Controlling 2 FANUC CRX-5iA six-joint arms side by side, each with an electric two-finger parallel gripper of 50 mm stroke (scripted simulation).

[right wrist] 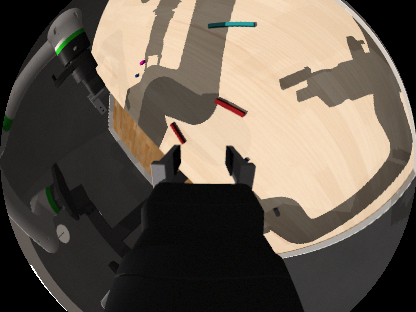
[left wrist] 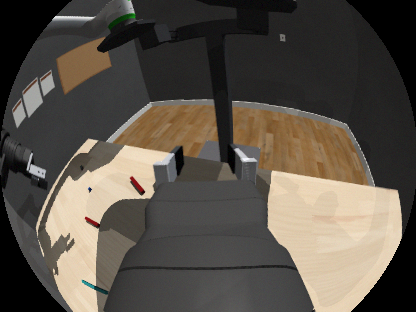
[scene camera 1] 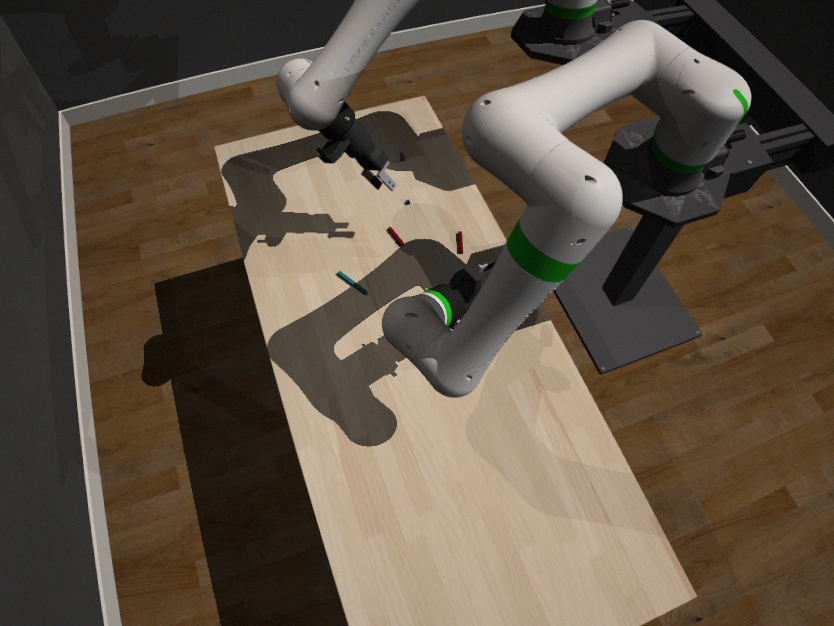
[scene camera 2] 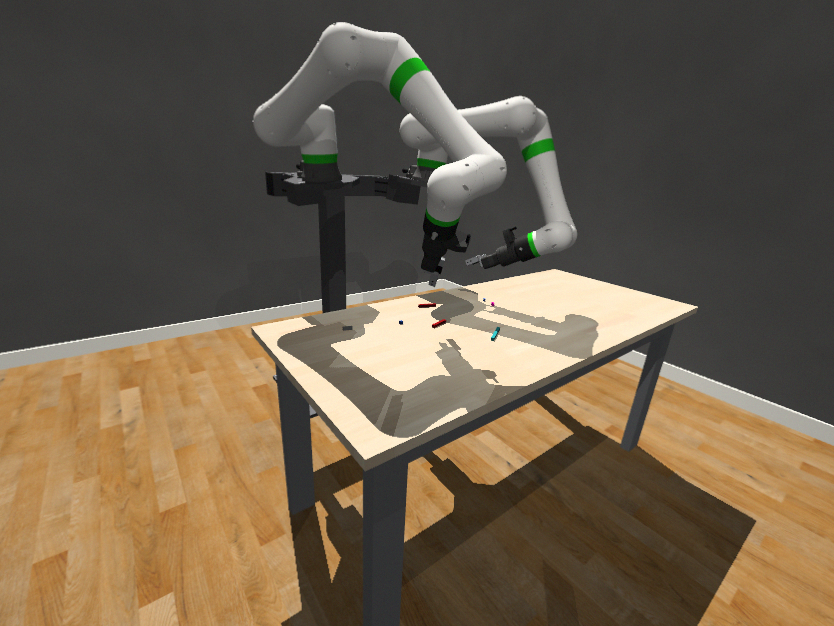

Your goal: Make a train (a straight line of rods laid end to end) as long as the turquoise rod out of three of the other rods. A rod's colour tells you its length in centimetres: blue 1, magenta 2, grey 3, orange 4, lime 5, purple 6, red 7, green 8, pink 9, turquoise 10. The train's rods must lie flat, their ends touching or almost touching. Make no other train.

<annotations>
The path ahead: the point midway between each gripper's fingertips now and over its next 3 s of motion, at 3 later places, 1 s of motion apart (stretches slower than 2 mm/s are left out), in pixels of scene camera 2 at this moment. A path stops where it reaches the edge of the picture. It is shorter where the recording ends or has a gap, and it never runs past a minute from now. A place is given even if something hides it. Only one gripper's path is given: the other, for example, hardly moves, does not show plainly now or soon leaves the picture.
The right gripper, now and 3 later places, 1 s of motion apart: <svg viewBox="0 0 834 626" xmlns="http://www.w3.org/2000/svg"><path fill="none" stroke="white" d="M434 278L410 263L264 180L157 89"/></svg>
</annotations>
